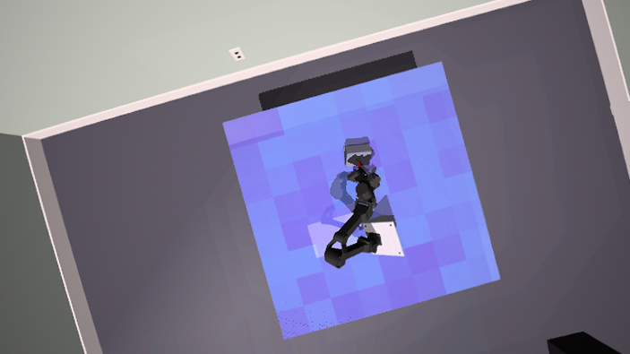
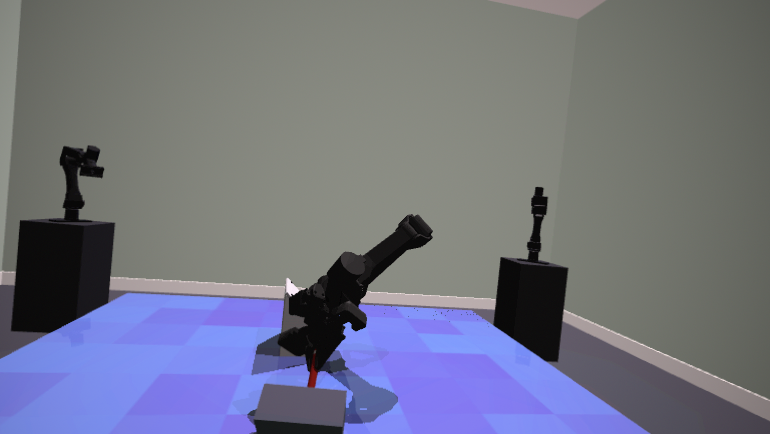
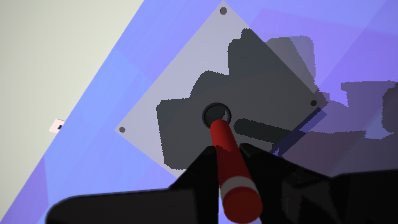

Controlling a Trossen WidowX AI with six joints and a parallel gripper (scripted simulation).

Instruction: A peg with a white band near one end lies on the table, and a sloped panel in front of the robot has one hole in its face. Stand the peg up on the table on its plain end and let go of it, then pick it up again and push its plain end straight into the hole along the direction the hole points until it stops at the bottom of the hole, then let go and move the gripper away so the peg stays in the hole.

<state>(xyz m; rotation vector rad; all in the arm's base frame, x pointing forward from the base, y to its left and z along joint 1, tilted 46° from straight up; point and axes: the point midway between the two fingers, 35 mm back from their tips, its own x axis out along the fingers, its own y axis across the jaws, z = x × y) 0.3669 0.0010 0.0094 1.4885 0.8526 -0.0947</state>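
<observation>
Right now my gripper tip is 7 cm short of the grey sloped panel, 1 cm to the left of it and 5 cm above it. From my gripper tip the other things lie so: red peg 1 cm behind, 1 cm above.
</observation>
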